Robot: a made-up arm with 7 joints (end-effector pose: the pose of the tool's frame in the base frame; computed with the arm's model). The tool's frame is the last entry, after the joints. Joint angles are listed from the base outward.
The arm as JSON. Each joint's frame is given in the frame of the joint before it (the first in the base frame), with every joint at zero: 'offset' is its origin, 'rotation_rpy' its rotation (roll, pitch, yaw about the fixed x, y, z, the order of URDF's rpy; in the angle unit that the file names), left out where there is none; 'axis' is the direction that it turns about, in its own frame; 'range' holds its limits. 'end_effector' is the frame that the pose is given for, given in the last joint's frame.
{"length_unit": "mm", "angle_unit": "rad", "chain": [
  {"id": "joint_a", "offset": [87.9, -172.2, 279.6], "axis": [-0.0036, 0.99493, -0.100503], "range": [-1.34, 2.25]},
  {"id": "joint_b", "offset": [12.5, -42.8, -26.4], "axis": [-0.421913, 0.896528, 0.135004], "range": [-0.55, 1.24]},
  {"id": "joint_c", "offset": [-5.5, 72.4, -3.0], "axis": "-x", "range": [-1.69, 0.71]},
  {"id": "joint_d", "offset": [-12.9, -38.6, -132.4], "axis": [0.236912, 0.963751, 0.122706], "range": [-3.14, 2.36]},
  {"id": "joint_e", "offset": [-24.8, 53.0, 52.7], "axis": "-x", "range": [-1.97, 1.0]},
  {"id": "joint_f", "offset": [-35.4, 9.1, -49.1], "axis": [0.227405, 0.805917, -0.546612], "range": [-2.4, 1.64]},
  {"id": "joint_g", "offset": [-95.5, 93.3, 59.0], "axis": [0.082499, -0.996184, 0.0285], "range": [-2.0, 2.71]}
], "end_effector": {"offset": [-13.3, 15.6, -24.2], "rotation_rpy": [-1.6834, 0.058, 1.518]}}
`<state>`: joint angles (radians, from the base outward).
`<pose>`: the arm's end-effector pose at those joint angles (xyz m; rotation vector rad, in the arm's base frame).
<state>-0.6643 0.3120 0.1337 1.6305 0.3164 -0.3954 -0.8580</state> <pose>0.0494 -0.1159 0.3415 0.0580 -0.0075 2.1887</pose>
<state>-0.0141 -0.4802 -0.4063 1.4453 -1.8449 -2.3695 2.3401</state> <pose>0.1174 -0.0344 0.3976 1.8475 -0.1347 1.6431</pose>
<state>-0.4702 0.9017 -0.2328 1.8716 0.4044 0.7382 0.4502</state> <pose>0.1546 -0.0513 0.1869 0.3077 0.5500 1.8298</pose>
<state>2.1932 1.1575 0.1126 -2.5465 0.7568 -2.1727 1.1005</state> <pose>0.0404 -0.3479 0.3617 -0.8126 2.1788 0.5950</pose>
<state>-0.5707 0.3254 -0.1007 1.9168 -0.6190 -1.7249 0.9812</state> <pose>0.0511 -0.0848 0.2961 -1.2702 -1.9529 -0.2659</pose>
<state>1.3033 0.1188 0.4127 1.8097 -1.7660 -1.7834 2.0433</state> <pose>0.0999 -0.0398 0.1275 2.5529 1.0280 -1.2846</pose>
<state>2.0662 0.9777 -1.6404 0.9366 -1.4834 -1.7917 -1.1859</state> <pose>0.1897 -0.1336 0.1511 -0.2021 1.5979 -0.5997</pose>
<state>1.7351 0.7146 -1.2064 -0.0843 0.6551 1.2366 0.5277</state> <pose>0.0929 0.0285 0.2608 0.2557 1.6292 1.1387</pose>
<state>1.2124 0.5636 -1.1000 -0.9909 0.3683 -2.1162 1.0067</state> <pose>-0.1801 0.0065 0.2640 0.9728 2.4084 -0.6428</pose>
